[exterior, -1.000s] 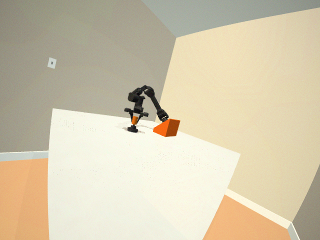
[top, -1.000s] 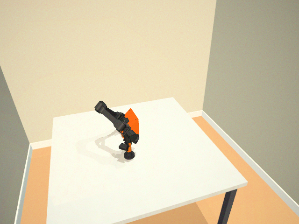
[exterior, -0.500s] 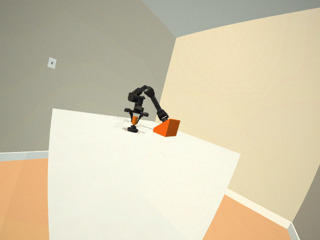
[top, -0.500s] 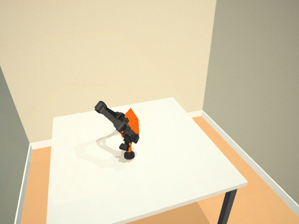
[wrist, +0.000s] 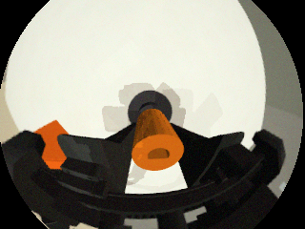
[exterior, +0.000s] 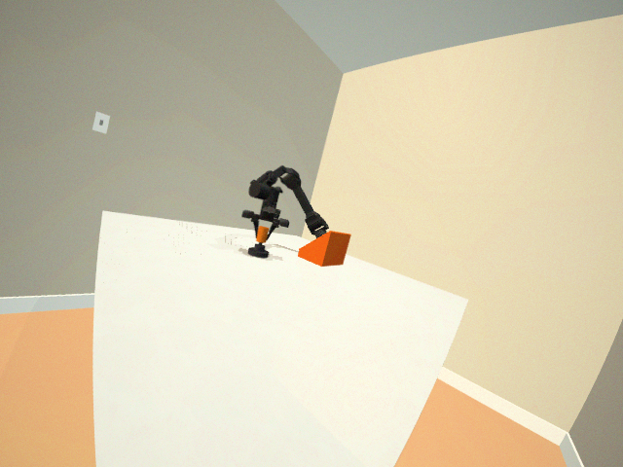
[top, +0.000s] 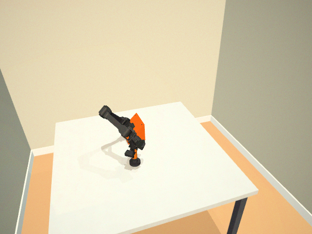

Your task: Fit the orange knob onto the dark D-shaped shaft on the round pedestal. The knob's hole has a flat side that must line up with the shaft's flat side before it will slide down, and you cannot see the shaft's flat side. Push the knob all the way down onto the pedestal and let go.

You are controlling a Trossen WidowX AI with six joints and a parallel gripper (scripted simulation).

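Now: gripper tip 40 mm above the round pedestal. Round my gripper tip: orange knob: 20 mm above.
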